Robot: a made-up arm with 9 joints. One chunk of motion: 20 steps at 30 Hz.
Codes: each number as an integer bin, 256 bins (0 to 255) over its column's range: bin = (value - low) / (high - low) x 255, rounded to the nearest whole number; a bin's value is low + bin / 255 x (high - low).
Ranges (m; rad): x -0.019..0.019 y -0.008..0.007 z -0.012..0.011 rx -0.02..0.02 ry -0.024..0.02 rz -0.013..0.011
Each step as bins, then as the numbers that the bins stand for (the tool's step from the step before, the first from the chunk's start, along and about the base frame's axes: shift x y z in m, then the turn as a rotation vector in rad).
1 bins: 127 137 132 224 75 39
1 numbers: -0.00007 0.00006 -0.00009 0.01514 -0.01106 -0.00933
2 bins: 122 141 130 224 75 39
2 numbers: -0.00082 0.00029 -0.00027 0.01514 -0.01106 -0.00933
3 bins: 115 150 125 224 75 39
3 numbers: -0.00186 0.00082 -0.00073 0.01514 -0.01106 -0.00933
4 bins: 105 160 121 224 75 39
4 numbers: -0.00335 0.00141 -0.00109 0.01514 -0.01106 -0.00933
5 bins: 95 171 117 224 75 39
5 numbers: -0.00484 0.00206 -0.00145 0.01514 -0.01106 -0.00933
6 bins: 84 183 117 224 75 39
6 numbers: -0.00648 0.00276 -0.00145 0.01514 -0.01106 -0.00933
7 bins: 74 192 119 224 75 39
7 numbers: -0.00797 0.00329 -0.00127 0.01514 -0.01106 -0.00933
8 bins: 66 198 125 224 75 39
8 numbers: -0.00916 0.00365 -0.00073 0.01514 -0.01106 -0.00933
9 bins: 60 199 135 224 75 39
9 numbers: -0.01006 0.00371 0.00018 0.01514 -0.01106 -0.00933
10 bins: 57 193 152 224 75 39
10 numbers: -0.01051 0.00335 0.00171 0.01514 -0.01106 -0.00933
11 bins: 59 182 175 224 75 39
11 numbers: -0.01021 0.00271 0.00378 0.01514 -0.01106 -0.00933
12 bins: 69 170 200 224 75 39
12 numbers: -0.00872 0.00200 0.00604 0.01514 -0.01106 -0.00933
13 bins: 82 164 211 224 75 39
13 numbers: -0.00678 0.00165 0.00703 0.01514 -0.01106 -0.00933
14 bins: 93 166 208 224 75 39
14 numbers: -0.00514 0.00176 0.00676 0.01514 -0.01106 -0.00933
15 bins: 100 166 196 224 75 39
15 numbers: -0.00410 0.00176 0.00568 0.01514 -0.01106 -0.00933
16 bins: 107 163 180 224 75 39
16 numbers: -0.00305 0.00159 0.00424 0.01514 -0.01106 -0.00933
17 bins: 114 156 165 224 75 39
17 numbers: -0.00201 0.00118 0.00288 0.01514 -0.01106 -0.00933
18 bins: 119 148 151 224 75 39
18 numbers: -0.00127 0.00071 0.00162 0.01514 -0.01106 -0.00933
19 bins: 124 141 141 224 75 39
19 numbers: -0.00052 0.00029 0.00072 0.01514 -0.01106 -0.00933
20 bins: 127 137 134 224 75 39
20 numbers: -0.00007 0.00006 0.00009 0.01514 -0.01106 -0.00933
